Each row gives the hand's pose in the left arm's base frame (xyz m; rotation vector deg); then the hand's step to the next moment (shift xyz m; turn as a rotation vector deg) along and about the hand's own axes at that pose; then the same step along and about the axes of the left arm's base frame.
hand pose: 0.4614 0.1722 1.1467 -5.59 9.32 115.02
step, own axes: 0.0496 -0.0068 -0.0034 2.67 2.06 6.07
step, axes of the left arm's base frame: -0.0151 0.0466 -0.0109 -2.98 2.48 5.76
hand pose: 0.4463 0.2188 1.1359 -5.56 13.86 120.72
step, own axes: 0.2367 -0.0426 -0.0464 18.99 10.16 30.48
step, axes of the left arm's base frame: -0.0884 0.2098 -0.0904 -17.72 17.21 27.98
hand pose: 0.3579 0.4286 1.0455 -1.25 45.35 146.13
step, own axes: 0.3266 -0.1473 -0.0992 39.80 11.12 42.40
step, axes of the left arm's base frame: -0.2384 0.1934 -0.2098 -35.25 31.86 35.32
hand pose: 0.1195 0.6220 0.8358 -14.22 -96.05 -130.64
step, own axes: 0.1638 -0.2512 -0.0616 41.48 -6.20 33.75
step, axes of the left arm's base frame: -0.2367 -0.0121 -0.1938 -42.37 28.15 17.63
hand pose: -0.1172 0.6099 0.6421 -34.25 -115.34 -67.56
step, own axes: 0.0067 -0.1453 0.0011 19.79 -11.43 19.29
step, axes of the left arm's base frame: -0.1048 -0.0678 -0.0747 -27.16 12.21 2.74
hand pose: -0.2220 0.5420 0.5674 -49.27 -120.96 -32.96
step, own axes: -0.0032 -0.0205 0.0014 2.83 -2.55 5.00
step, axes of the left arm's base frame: -0.0142 -0.0141 -0.0057 -5.64 2.55 -1.06
